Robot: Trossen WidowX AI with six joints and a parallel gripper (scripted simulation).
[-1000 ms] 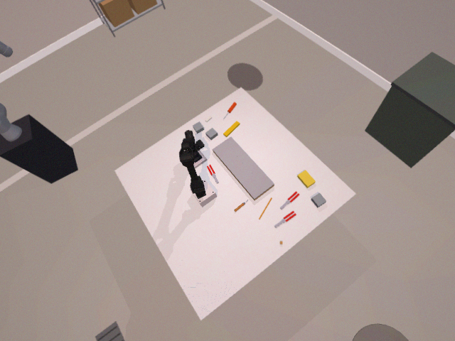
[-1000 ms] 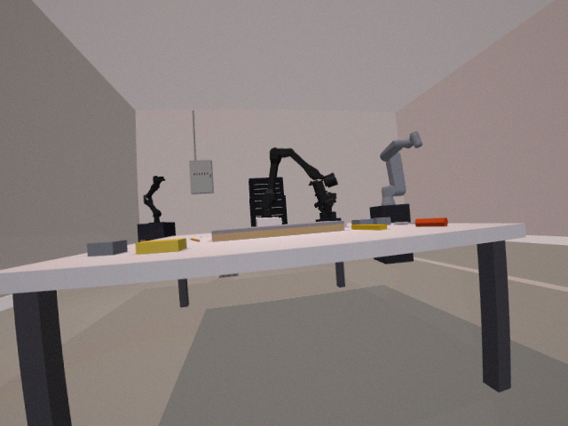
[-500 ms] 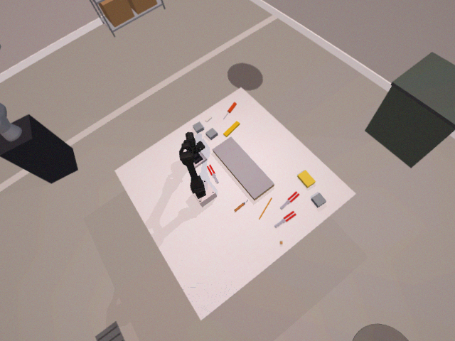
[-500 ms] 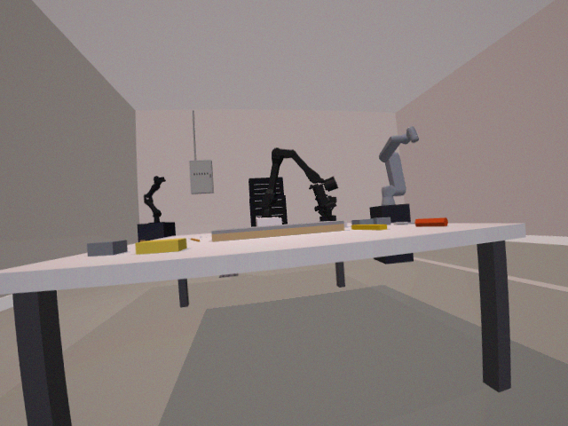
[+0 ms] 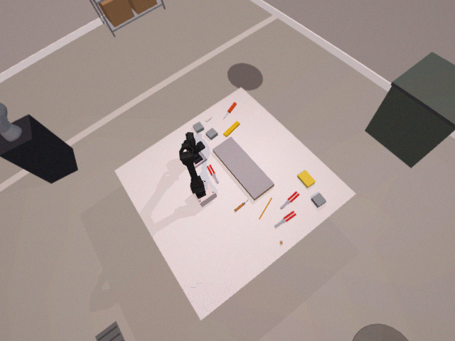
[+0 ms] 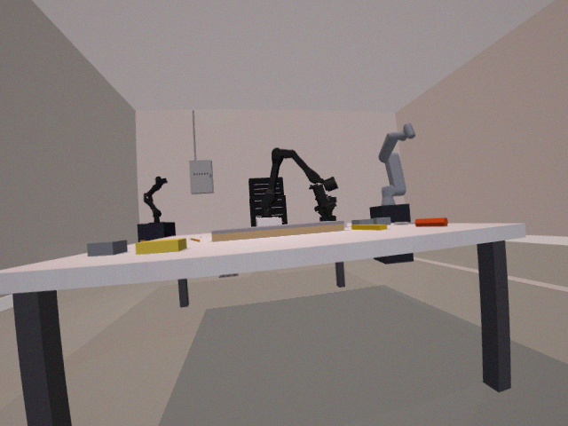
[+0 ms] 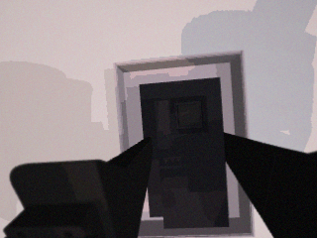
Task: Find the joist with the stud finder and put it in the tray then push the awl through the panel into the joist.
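Right now the stud finder is 1 cm to the left of my gripper tip and 2 cm above it. The rest, counted from my gripper tip: pink tray 1 cm to the right, 2 cm below; then yellow bar 37 cm ahead, 6 cm to the left, 2 cm below; then square light 2 cm to the left, 3 cm above.
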